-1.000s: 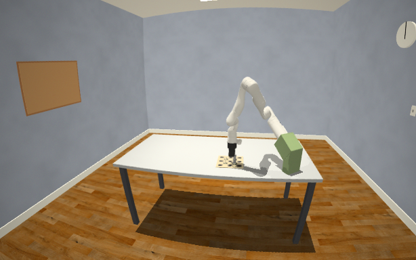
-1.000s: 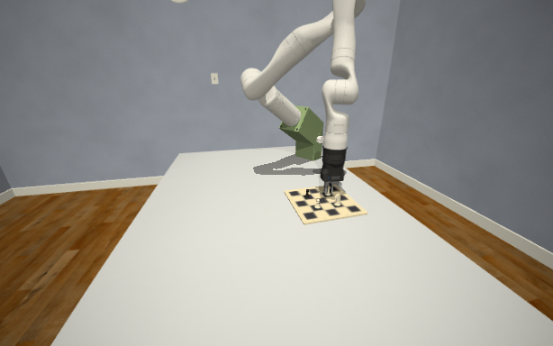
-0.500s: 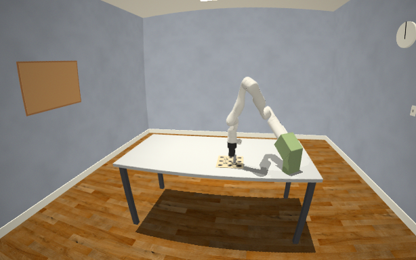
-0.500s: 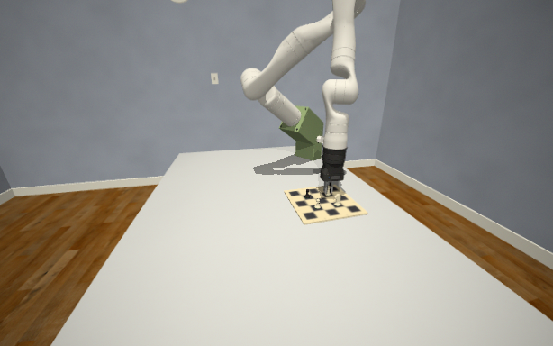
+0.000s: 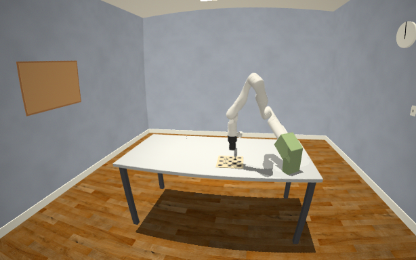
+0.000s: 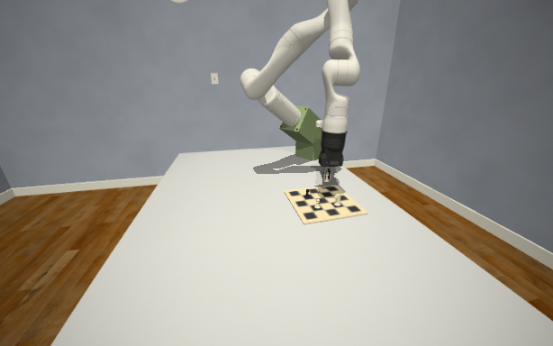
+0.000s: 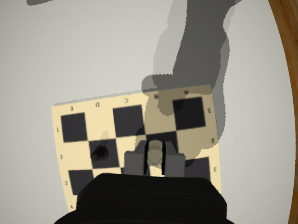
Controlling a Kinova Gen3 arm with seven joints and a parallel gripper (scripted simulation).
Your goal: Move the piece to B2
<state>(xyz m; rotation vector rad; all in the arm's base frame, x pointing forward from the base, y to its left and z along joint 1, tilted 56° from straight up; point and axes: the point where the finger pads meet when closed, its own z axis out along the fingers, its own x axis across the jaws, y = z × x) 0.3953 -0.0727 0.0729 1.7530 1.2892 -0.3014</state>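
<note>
My hand is 2 cm past the black piece, 7 cm to the left of it and 7 cm above it. Also, from my hand: small chessboard (3 cm ahead, 4 cm to the right, 8 cm below); pale piece (1 cm below).
</note>
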